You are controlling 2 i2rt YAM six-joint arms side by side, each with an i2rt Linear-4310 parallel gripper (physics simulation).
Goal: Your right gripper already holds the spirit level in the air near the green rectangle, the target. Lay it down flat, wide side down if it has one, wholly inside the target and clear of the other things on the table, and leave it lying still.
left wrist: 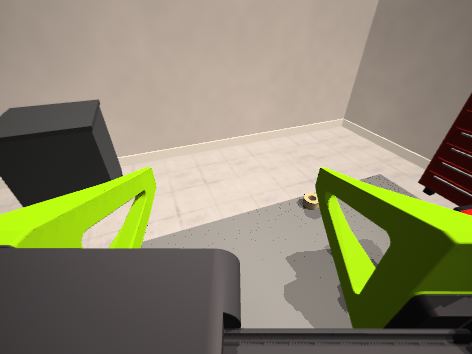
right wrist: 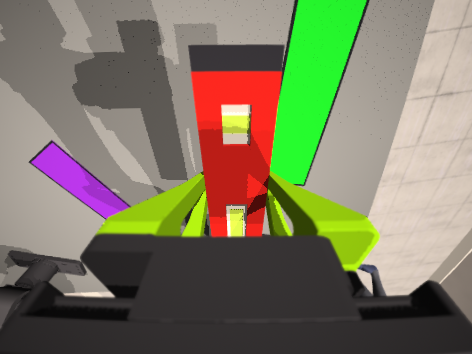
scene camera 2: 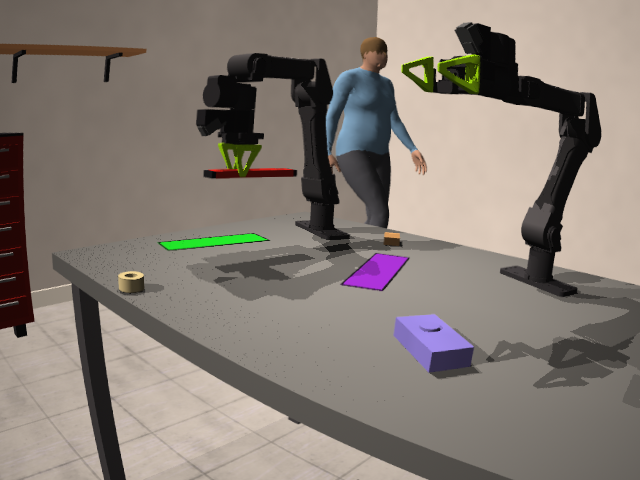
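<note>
The red spirit level (scene camera 2: pixel 268 172) (right wrist: pixel 235 165) with black ends is held level in the air, well above the table. My right gripper (scene camera 2: pixel 241 173) (right wrist: pixel 236 177) is shut on it near its middle. The green rectangle (scene camera 2: pixel 214 241) (right wrist: pixel 315 90) lies flat on the table, lower than the level; in the right wrist view it shows to the right of the level and is turned slightly from the level's long direction. My left gripper (scene camera 2: pixel 436 74) (left wrist: pixel 235 176) is open and empty, high above the table at the right of the scene view.
A purple rectangle (scene camera 2: pixel 377 272) (right wrist: pixel 80 180) lies mid-table. A tan ring (scene camera 2: pixel 131 283) (left wrist: pixel 311 201) stands near the table's left edge. An orange-brown block (scene camera 2: pixel 391 239) lies between the arm bases. A violet box (scene camera 2: pixel 434 341) lies toward the front. A person (scene camera 2: pixel 364 113) stands behind the table.
</note>
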